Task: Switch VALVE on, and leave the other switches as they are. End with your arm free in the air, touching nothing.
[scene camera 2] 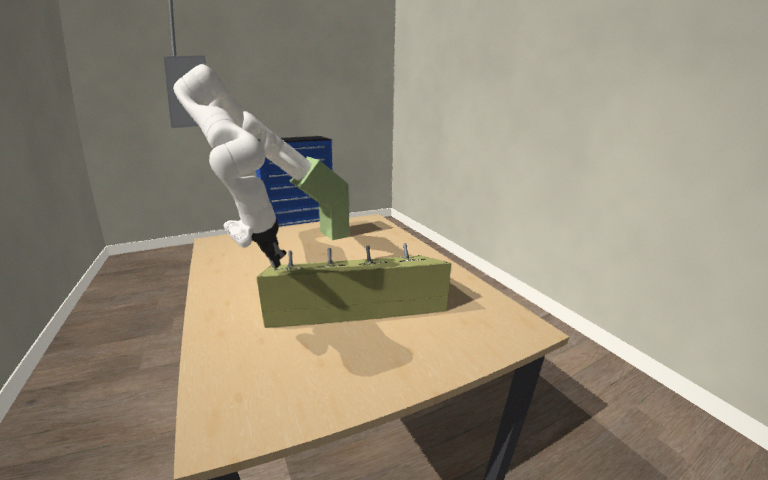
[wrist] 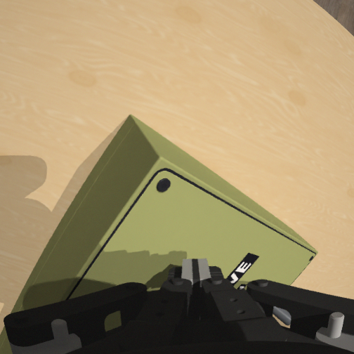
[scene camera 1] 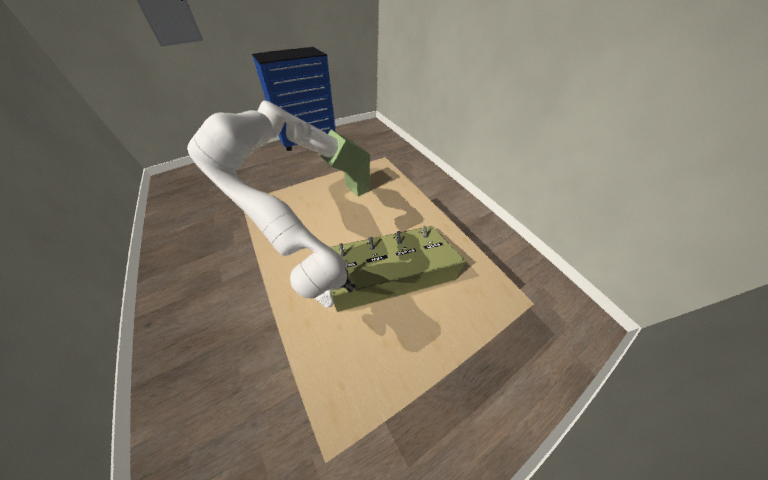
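Pixels of known places: gripper, fingertip midpoint: [scene camera 2: 276, 266]; arm's base at its link origin: [scene camera 2: 303, 171] [scene camera 1: 331, 147].
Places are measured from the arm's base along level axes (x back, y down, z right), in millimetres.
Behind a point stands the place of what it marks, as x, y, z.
Note:
A green switch box [scene camera 1: 396, 280] @(-642, 150, 85) [scene camera 2: 351, 297] @(-645, 221, 77) [wrist: 175, 215] stands on the table with several upright levers in a row. The VALVE lever [scene camera 1: 342, 249] @(-403, 187, 171) [scene camera 2: 290, 259] @(-406, 191, 172) is at the left end; which way it leans is too small to tell. Part of the VALVE label [wrist: 243, 267] shows beside the fingertips in the wrist view; the fingers hide the rest. My gripper [scene camera 1: 351, 286] @(-534, 144, 238) [scene camera 2: 276, 266] @(-534, 144, 238) [wrist: 194, 274] is shut and empty, low at the box's left end, just left of the VALVE lever in scene camera 2. Whether it touches the top or lever is unclear.
Three other levers, one [scene camera 1: 370, 243] @(-436, 188, 62) [scene camera 2: 329, 256] @(-440, 190, 58), another [scene camera 1: 398, 237] @(-472, 188, -54) [scene camera 2: 368, 254] @(-476, 191, -56) and a third [scene camera 1: 425, 231] @(-508, 187, -171) [scene camera 2: 405, 251] @(-510, 190, -170), stand to the right. The table [scene camera 1: 351, 407] @(-868, 295, 403) [scene camera 2: 283, 407] @(-861, 295, 321) [wrist: 225, 60] carries my green mount [scene camera 1: 356, 169] @(-59, 116, -92) [scene camera 2: 334, 209] @(-57, 161, -106) behind the box. A blue cabinet [scene camera 1: 308, 84] [scene camera 2: 294, 209] stands farther back.

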